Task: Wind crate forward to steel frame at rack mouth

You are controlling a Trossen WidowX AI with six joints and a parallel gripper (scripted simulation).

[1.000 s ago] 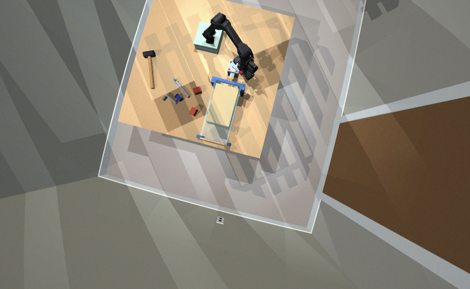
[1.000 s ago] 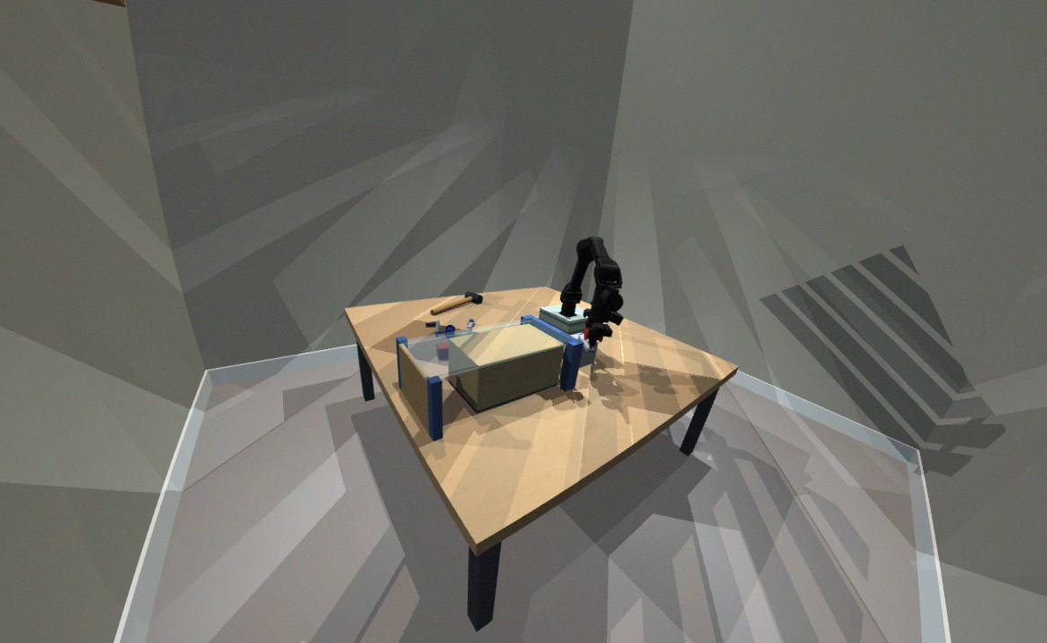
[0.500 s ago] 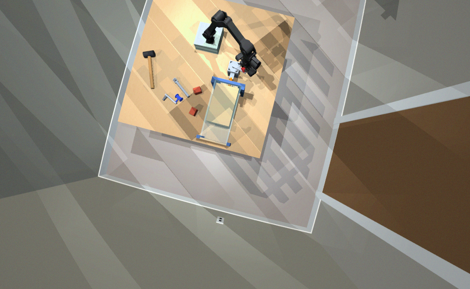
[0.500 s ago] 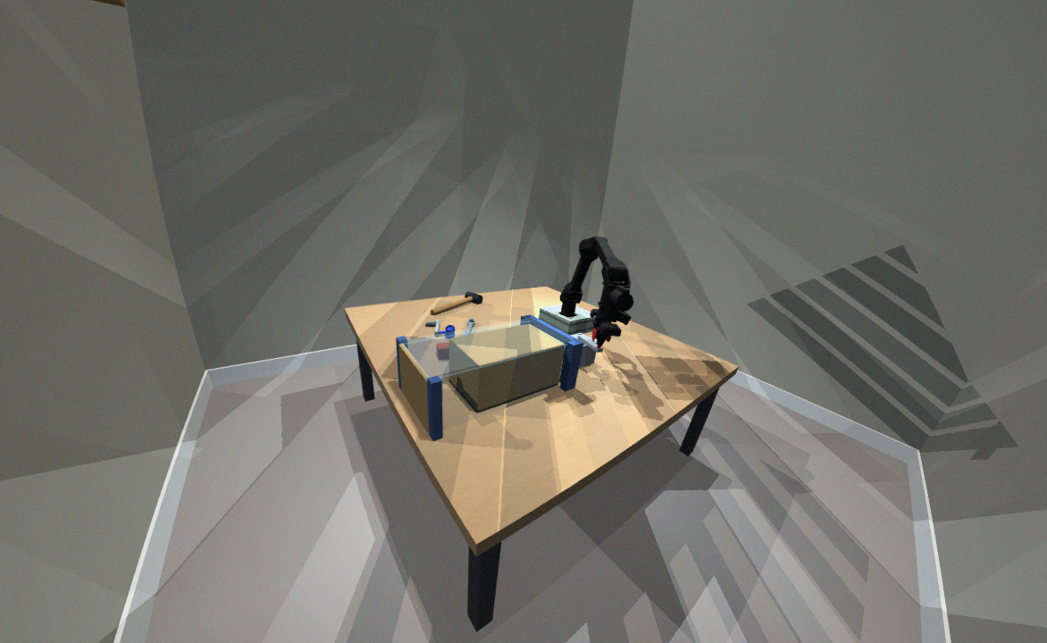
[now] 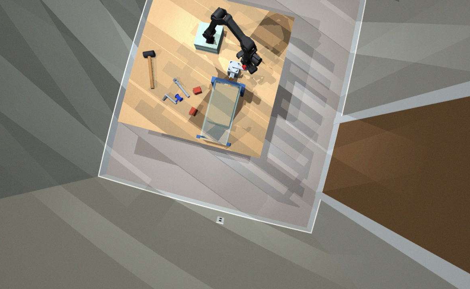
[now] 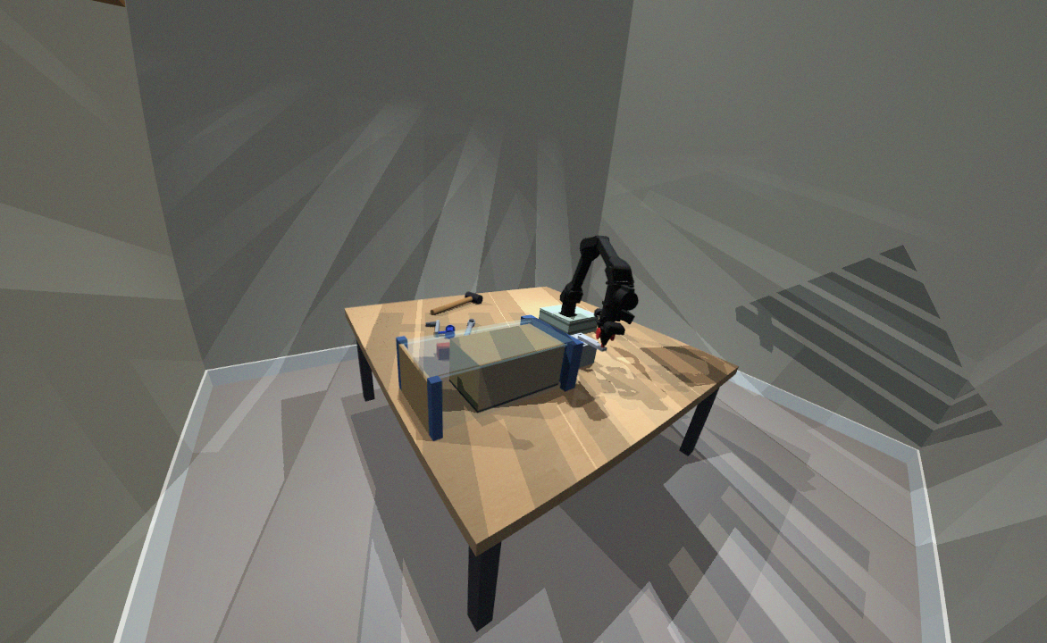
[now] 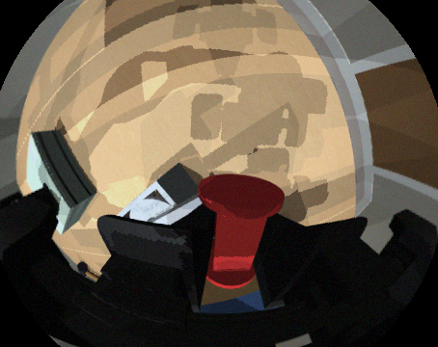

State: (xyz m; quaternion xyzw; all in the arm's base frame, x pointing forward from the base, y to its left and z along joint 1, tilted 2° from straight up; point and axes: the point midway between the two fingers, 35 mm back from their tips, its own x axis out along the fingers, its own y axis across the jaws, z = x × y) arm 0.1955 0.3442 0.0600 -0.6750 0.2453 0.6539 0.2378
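My gripper tip is 40 mm to the left of the winch handle and 10 mm above it. Round my gripper tip: orange strap (60 mm ahead, 100 mm to the right, 50 mm below); then red knob (20 mm above); then grey winch (20 mm behind, 110 mm to the right, 80 mm below).
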